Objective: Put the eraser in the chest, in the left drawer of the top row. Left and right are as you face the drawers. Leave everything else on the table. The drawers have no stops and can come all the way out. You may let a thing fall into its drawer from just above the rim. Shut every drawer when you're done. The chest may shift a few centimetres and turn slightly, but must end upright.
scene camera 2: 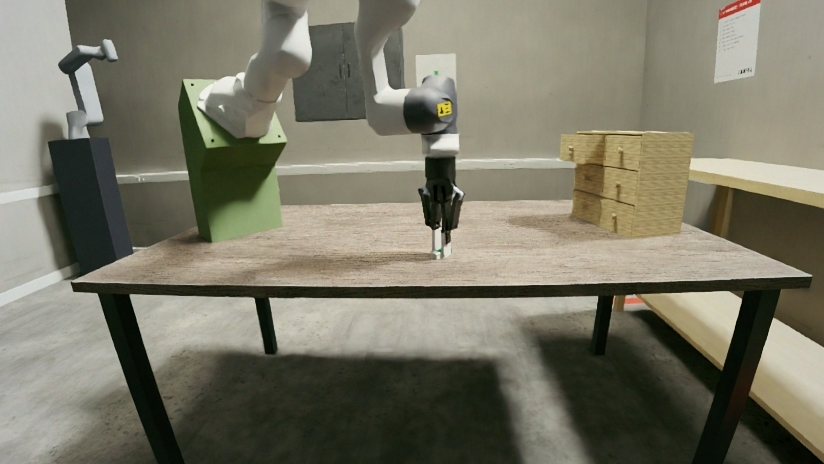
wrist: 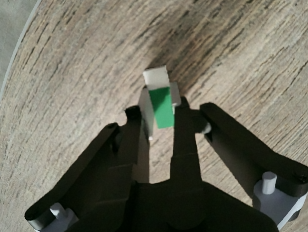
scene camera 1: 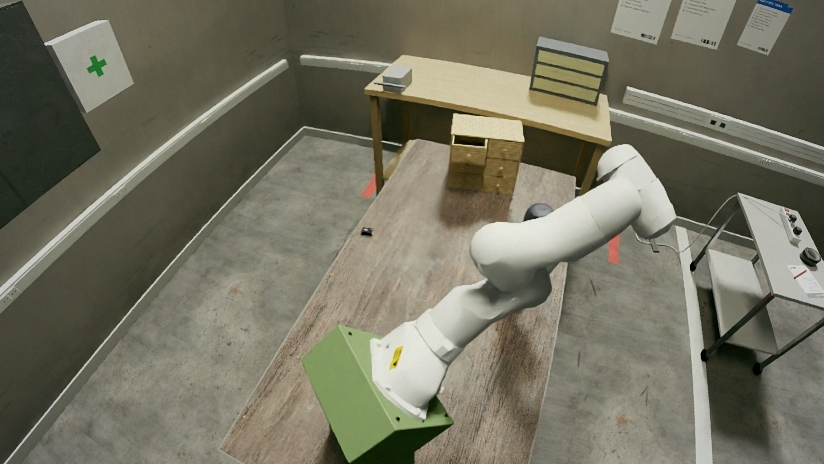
Labels:
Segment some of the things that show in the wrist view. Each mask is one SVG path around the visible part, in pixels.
The gripper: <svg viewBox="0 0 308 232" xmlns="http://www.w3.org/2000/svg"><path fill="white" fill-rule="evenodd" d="M308 166L274 152L256 135L215 103L206 102L201 104L199 109L190 109L187 98L184 96L180 97L177 82L170 83L170 94L174 114L173 156L170 160L170 179L154 184L150 183L149 140L153 139L155 114L148 89L145 88L141 91L137 105L130 106L124 110L127 118L126 124L119 126L117 122L107 124L79 155L55 186L26 210L24 217L36 232L279 232L286 222L295 220L301 211L308 193ZM195 134L203 133L204 138L246 194L252 199L253 207L216 186L202 181Z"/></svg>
An eraser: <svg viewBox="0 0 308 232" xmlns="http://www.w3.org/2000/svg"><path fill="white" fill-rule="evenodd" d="M166 65L143 71L158 129L174 126L170 82Z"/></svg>

